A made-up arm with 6 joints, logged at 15 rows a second.
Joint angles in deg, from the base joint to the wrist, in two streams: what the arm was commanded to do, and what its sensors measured. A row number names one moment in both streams.
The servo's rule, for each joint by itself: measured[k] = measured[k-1] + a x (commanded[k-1-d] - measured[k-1]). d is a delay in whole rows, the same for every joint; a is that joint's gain. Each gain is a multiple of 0.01, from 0.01 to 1. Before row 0 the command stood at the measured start. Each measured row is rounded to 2 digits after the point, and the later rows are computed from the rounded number. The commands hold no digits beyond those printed.
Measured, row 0: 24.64 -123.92 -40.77 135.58 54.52 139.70
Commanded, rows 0 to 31: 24.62 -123.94 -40.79 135.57 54.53 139.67; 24.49 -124.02 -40.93 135.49 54.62 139.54; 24.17 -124.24 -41.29 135.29 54.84 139.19; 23.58 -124.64 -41.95 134.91 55.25 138.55; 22.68 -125.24 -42.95 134.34 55.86 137.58; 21.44 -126.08 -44.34 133.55 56.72 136.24; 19.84 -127.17 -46.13 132.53 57.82 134.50; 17.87 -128.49 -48.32 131.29 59.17 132.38; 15.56 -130.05 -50.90 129.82 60.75 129.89; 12.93 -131.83 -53.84 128.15 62.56 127.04; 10.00 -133.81 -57.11 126.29 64.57 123.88; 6.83 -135.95 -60.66 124.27 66.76 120.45; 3.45 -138.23 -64.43 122.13 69.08 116.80; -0.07 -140.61 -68.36 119.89 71.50 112.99; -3.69 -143.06 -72.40 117.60 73.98 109.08; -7.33 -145.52 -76.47 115.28 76.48 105.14; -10.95 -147.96 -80.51 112.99 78.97 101.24; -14.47 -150.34 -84.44 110.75 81.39 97.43; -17.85 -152.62 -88.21 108.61 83.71 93.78; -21.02 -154.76 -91.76 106.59 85.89 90.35; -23.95 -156.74 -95.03 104.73 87.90 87.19; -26.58 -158.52 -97.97 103.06 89.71 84.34; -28.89 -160.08 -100.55 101.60 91.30 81.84; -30.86 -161.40 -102.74 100.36 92.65 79.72; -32.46 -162.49 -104.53 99.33 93.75 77.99; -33.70 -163.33 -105.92 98.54 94.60 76.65; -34.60 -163.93 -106.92 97.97 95.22 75.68; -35.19 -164.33 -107.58 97.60 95.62 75.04; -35.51 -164.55 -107.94 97.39 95.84 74.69; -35.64 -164.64 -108.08 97.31 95.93 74.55; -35.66 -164.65 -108.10 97.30 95.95 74.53; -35.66 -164.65 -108.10 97.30 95.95 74.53
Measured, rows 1 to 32: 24.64 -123.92 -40.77 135.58 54.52 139.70; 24.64 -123.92 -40.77 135.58 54.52 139.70; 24.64 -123.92 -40.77 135.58 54.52 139.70; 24.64 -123.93 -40.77 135.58 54.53 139.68; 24.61 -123.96 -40.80 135.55 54.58 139.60; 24.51 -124.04 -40.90 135.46 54.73 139.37; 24.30 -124.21 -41.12 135.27 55.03 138.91; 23.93 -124.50 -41.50 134.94 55.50 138.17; 23.36 -124.94 -42.10 134.45 56.20 137.09; 22.55 -125.56 -42.95 133.78 57.12 135.64; 21.47 -126.38 -44.08 132.91 58.29 133.81; 20.11 -127.41 -45.51 131.83 59.69 131.61; 18.46 -128.65 -47.26 130.54 61.33 129.05; 16.51 -130.09 -49.33 129.05 63.18 126.15; 14.28 -131.73 -51.71 127.38 65.22 122.96; 11.79 -133.55 -54.38 125.54 67.42 119.51; 9.06 -135.53 -57.32 123.56 69.75 115.86; 6.13 -137.64 -60.49 121.47 72.16 112.06; 3.03 -139.85 -63.85 119.30 74.62 108.18; -0.19 -142.12 -67.35 117.09 77.10 104.29; -3.47 -144.42 -70.94 114.87 79.55 100.45; -6.78 -146.72 -74.57 112.68 81.92 96.71; -10.06 -148.97 -78.18 110.55 84.18 93.15; -13.25 -151.15 -81.72 108.51 86.30 89.81; -16.32 -153.21 -85.13 106.60 88.24 86.75; -19.21 -155.13 -88.37 104.85 89.98 84.00; -21.89 -156.89 -91.39 103.28 91.50 81.60; -24.32 -158.46 -94.15 101.90 92.78 79.58; -26.48 -159.82 -96.62 100.72 93.82 77.94; -28.35 -160.97 -98.78 99.76 94.62 76.67; -29.92 -161.91 -100.63 99.00 95.19 75.76; -31.21 -162.65 -102.17 98.44 95.56 75.16
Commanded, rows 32 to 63: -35.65 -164.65 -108.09 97.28 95.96 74.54; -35.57 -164.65 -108.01 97.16 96.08 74.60; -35.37 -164.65 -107.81 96.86 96.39 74.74; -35.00 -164.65 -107.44 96.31 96.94 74.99; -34.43 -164.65 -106.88 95.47 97.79 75.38; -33.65 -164.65 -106.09 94.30 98.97 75.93; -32.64 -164.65 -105.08 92.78 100.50 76.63; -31.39 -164.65 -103.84 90.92 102.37 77.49; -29.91 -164.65 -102.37 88.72 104.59 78.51; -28.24 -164.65 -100.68 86.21 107.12 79.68; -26.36 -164.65 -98.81 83.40 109.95 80.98; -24.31 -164.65 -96.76 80.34 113.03 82.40; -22.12 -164.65 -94.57 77.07 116.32 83.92; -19.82 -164.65 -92.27 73.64 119.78 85.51; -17.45 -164.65 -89.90 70.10 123.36 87.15; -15.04 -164.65 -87.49 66.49 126.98 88.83; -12.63 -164.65 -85.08 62.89 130.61 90.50; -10.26 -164.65 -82.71 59.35 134.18 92.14; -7.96 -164.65 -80.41 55.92 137.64 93.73; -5.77 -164.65 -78.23 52.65 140.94 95.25; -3.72 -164.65 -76.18 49.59 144.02 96.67; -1.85 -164.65 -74.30 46.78 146.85 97.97; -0.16 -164.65 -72.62 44.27 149.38 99.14; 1.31 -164.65 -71.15 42.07 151.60 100.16; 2.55 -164.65 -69.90 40.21 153.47 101.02; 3.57 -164.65 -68.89 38.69 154.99 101.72; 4.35 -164.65 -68.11 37.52 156.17 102.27; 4.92 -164.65 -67.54 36.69 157.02 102.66; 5.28 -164.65 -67.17 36.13 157.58 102.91; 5.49 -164.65 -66.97 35.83 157.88 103.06; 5.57 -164.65 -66.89 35.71 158.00 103.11; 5.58 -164.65 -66.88 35.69 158.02 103.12
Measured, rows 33 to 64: -32.23 -163.21 -103.41 98.04 95.77 74.82; -33.02 -163.61 -104.39 97.78 95.87 74.66; -33.63 -163.90 -105.17 97.61 95.92 74.59; -34.09 -164.11 -105.78 97.49 95.94 74.56; -34.43 -164.26 -106.25 97.37 96.02 74.58; -34.65 -164.37 -106.58 97.19 96.23 74.67; -34.73 -164.45 -106.76 96.88 96.63 74.85; -34.66 -164.51 -106.79 96.39 97.29 75.15; -34.43 -164.55 -106.64 95.66 98.25 75.59; -34.02 -164.58 -106.31 94.65 99.53 76.17; -33.42 -164.60 -105.79 93.34 101.15 76.91; -32.61 -164.61 -105.07 91.72 103.11 77.81; -31.60 -164.62 -104.15 89.79 105.40 78.86; -30.39 -164.63 -103.03 87.55 107.99 80.05; -28.99 -164.64 -101.71 85.03 110.86 81.37; -27.41 -164.64 -100.21 82.24 113.97 82.80; -25.66 -164.64 -98.54 79.23 117.28 84.32; -23.77 -164.64 -96.73 76.03 120.75 85.90; -21.76 -164.64 -94.79 72.69 124.30 87.54; -19.66 -164.64 -92.75 69.26 127.90 89.20; -17.50 -164.64 -90.64 65.79 131.48 90.85; -15.31 -164.64 -88.49 62.34 134.99 92.46; -13.12 -164.64 -86.34 58.95 138.38 94.02; -10.96 -164.64 -84.21 55.67 141.59 95.50; -8.86 -164.64 -82.13 52.56 144.59 96.88; -6.86 -164.64 -80.13 49.66 147.32 98.15; -4.98 -164.64 -78.24 47.00 149.76 99.28; -3.25 -164.64 -76.49 44.62 151.87 100.25; -1.68 -164.64 -74.89 42.54 153.65 101.07; -0.29 -164.64 -73.47 40.78 155.09 101.74; 0.91 -164.64 -72.22 39.35 156.19 102.26; 1.92 -164.64 -71.16 38.22 156.98 102.62
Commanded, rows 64 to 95: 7.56 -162.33 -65.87 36.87 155.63 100.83; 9.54 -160.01 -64.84 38.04 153.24 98.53; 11.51 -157.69 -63.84 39.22 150.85 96.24; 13.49 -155.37 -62.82 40.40 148.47 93.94; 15.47 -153.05 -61.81 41.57 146.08 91.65; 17.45 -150.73 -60.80 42.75 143.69 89.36; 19.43 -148.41 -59.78 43.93 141.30 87.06; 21.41 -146.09 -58.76 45.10 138.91 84.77; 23.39 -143.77 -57.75 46.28 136.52 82.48; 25.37 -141.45 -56.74 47.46 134.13 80.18; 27.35 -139.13 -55.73 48.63 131.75 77.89; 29.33 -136.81 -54.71 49.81 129.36 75.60; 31.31 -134.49 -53.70 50.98 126.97 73.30; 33.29 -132.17 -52.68 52.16 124.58 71.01; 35.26 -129.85 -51.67 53.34 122.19 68.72; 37.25 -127.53 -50.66 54.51 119.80 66.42; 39.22 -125.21 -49.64 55.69 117.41 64.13; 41.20 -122.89 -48.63 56.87 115.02 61.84; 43.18 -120.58 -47.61 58.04 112.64 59.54; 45.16 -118.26 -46.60 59.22 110.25 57.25; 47.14 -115.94 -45.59 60.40 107.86 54.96; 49.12 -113.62 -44.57 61.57 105.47 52.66; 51.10 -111.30 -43.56 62.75 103.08 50.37; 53.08 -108.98 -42.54 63.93 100.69 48.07; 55.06 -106.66 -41.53 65.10 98.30 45.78; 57.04 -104.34 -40.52 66.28 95.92 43.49; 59.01 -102.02 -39.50 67.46 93.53 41.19; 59.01 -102.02 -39.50 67.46 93.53 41.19; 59.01 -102.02 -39.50 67.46 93.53 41.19; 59.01 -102.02 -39.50 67.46 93.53 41.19; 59.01 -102.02 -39.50 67.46 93.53 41.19; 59.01 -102.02 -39.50 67.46 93.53 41.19
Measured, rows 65 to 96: 2.74 -164.64 -70.28 37.38 157.49 102.87; 3.39 -164.64 -69.57 36.80 157.78 103.00; 3.89 -164.64 -69.01 36.41 157.92 103.07; 4.73 -163.99 -68.35 36.57 156.61 101.82; 5.84 -162.88 -67.61 37.08 154.69 99.98; 7.14 -161.43 -66.82 37.83 152.50 97.89; 8.60 -159.73 -65.98 38.73 150.20 95.68; 10.18 -157.86 -65.10 39.72 147.85 93.42; 11.85 -155.86 -64.20 40.78 145.48 91.15; 13.59 -153.77 -63.27 41.88 143.10 88.86; 15.39 -151.62 -62.32 43.01 140.71 86.57; 17.23 -149.42 -61.36 44.15 138.32 84.28; 19.10 -147.19 -60.39 45.31 135.93 81.98; 21.00 -144.93 -59.41 46.47 133.55 79.69; 22.92 -142.66 -58.42 47.64 131.16 77.40; 24.85 -140.37 -57.43 48.81 128.77 75.10; 26.79 -138.07 -56.43 49.98 126.38 72.81; 28.74 -135.77 -55.43 51.16 123.99 70.52; 30.70 -133.46 -54.43 52.33 121.60 68.22; 32.66 -131.15 -53.42 53.51 119.21 65.93; 34.62 -128.84 -52.41 54.69 116.82 63.64; 36.59 -126.53 -51.40 55.86 114.44 61.34; 38.56 -124.21 -50.39 57.04 112.05 59.05; 40.53 -121.89 -49.38 58.22 109.66 56.76; 42.51 -119.57 -48.37 59.39 107.27 54.46; 44.49 -117.25 -47.36 60.57 104.88 52.17; 46.47 -114.93 -46.35 61.75 102.49 49.87; 48.45 -112.61 -45.34 62.92 100.10 47.58; 50.43 -110.29 -44.33 64.10 97.72 45.29; 52.40 -107.97 -43.32 65.28 95.33 42.99; 53.92 -106.30 -42.52 66.04 94.30 41.98; 55.09 -105.10 -41.89 66.54 93.86 41.54
